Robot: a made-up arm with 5 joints. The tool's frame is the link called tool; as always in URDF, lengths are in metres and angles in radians. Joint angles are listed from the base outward.
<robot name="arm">
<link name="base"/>
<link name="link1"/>
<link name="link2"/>
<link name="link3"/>
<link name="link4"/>
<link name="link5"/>
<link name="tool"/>
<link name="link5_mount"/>
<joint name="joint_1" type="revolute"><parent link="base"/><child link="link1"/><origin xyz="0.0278 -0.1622 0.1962"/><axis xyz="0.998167 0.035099 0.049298"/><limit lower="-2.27" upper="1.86"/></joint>
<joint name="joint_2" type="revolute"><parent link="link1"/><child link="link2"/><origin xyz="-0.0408 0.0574 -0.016"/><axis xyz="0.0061 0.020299 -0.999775"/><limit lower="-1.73" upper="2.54"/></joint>
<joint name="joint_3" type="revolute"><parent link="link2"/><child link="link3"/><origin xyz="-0.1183 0.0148 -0.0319"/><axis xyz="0 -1 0"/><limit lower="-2.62" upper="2.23"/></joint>
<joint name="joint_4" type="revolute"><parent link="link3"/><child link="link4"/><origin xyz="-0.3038 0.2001 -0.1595"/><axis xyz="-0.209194 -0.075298 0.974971"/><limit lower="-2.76" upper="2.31"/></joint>
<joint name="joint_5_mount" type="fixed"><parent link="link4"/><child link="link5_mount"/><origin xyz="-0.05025 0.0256 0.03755"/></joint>
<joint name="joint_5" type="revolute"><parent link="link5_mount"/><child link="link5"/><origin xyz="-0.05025 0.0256 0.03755"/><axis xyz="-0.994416 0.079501 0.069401"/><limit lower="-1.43" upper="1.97"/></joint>
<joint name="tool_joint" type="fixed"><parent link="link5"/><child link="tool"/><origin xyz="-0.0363 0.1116 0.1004"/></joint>
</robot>
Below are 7 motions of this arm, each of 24 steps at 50 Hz.
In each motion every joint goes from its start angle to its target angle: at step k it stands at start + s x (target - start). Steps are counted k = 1, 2, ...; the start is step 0. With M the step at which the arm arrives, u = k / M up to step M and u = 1 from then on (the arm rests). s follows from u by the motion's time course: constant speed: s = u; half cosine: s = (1 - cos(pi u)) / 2; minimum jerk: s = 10 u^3 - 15 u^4 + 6 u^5.
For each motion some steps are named. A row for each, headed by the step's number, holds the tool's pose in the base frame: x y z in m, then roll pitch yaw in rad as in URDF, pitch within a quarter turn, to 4 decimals.
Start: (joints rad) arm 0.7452 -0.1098 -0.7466 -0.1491 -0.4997
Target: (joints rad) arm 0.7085 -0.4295 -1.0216 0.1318 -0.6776
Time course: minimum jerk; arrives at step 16
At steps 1, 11, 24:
1: -0.4333 -0.1221 0.6422 1.2994 0.5961 0.5002
11: -0.4149 -0.2542 0.6071 1.3995 0.4717 0.9479
24: -0.4024 -0.2781 0.6008 1.4181 0.4551 1.0454

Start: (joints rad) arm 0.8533 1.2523 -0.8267 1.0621 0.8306
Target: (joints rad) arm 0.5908 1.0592 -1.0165 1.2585 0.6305
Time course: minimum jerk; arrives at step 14
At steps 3, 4, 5, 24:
3: -0.0183 0.0741 0.8885 0.6697 0.2685 0.4603
4: -0.0278 0.0769 0.8842 0.6712 0.2499 0.4687
5: -0.0402 0.0804 0.8782 0.6735 0.2255 0.4811
24: -0.1161 0.0967 0.8252 0.7004 0.0733 0.6060

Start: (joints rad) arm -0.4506 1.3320 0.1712 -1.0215 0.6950
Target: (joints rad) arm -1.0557 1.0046 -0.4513 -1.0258 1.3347
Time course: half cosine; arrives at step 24
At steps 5, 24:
5: 0.3169 0.2078 -0.1253 -0.2065 -0.2143 -2.2682
24: 0.1817 0.0994 -0.3467 -1.0323 -0.3624 -2.1554

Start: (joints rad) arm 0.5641 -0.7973 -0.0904 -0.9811 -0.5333
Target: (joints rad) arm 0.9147 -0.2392 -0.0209 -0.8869 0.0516
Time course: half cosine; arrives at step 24
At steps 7, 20, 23, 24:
7: -0.5505 -0.1604 0.2822 1.1260 0.3100 -0.1069
20: -0.4977 0.0095 0.4587 0.9624 0.5550 -0.2250
23: -0.4884 0.0195 0.4759 0.9470 0.5799 -0.2307
24: -0.4877 0.0202 0.4771 0.9460 0.5816 -0.2311

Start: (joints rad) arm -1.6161 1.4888 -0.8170 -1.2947 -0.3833
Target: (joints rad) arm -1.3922 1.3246 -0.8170 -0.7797 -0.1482
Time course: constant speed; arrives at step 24
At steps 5, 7, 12, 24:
5: 0.3258 0.0344 -0.1007 1.1300 -0.1439 -2.7513
7: 0.3272 0.0417 -0.1058 1.0746 -0.1821 -2.7163
12: 0.3295 0.0619 -0.1193 0.9281 -0.2686 -2.6174
24: 0.3245 0.1218 -0.1539 0.5324 -0.4089 -2.3162

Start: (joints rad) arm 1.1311 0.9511 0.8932 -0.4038 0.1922
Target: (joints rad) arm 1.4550 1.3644 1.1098 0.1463 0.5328
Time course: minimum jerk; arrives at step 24
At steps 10, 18, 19, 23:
10: 0.1630 0.3845 0.5982 0.1542 0.3522 -1.3744
18: 0.2517 0.3942 0.5645 -0.2064 0.3454 -1.2295
19: 0.2558 0.3952 0.5609 -0.2320 0.3478 -1.2163
23: 0.2617 0.3970 0.5548 -0.2737 0.3526 -1.1940

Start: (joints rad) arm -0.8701 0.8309 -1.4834 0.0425 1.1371
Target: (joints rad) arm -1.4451 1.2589 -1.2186 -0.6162 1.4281
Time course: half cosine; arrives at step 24
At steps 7, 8, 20, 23, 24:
7: 0.1526 0.4490 -0.0563 -1.7949 0.5528 -1.6329
8: 0.1653 0.4338 -0.0819 -1.7846 0.4959 -1.6604
20: 0.3233 0.1513 -0.2808 -1.4518 -0.0453 -2.0730
23: 0.3364 0.1209 -0.2861 -1.4030 -0.0724 -2.1183
24: 0.3373 0.1189 -0.2864 -1.3996 -0.0740 -2.1214

